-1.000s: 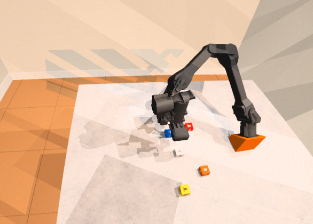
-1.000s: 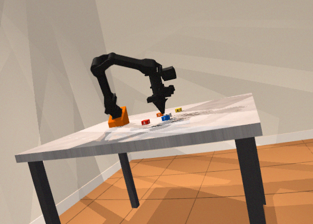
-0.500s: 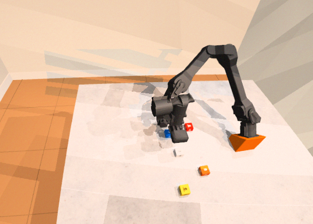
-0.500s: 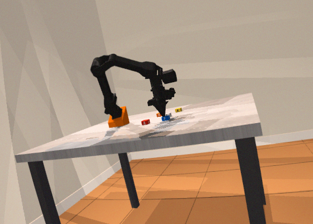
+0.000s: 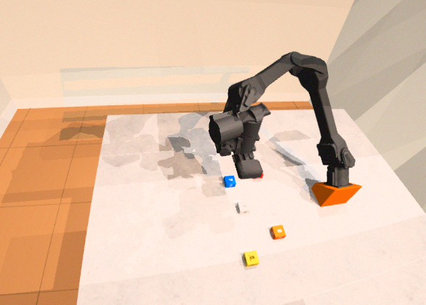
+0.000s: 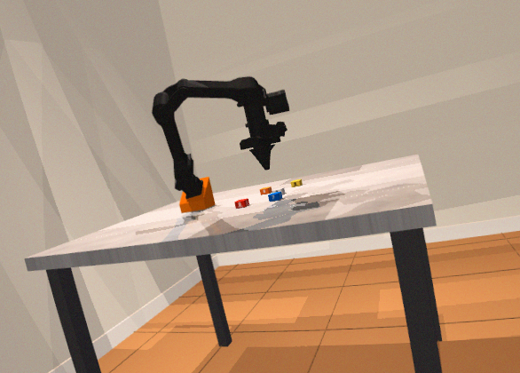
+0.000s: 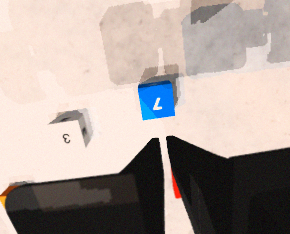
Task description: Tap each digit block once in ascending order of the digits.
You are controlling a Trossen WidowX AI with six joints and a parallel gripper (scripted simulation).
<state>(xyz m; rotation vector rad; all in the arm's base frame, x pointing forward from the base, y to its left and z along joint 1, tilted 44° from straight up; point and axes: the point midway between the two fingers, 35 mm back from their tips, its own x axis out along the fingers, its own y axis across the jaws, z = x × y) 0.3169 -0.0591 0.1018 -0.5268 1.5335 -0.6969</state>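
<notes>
Right now the orange block is 19 cm to the left of my gripper tip, 8 cm below it and 8 cm behind it. Also, from my gripper tip: white block 9 cm to the left, 8 cm below, 1 cm behind; blue block 8 cm below, 1 cm ahead; red block 10 cm behind, 8 cm below, 2 cm to the right.
</notes>
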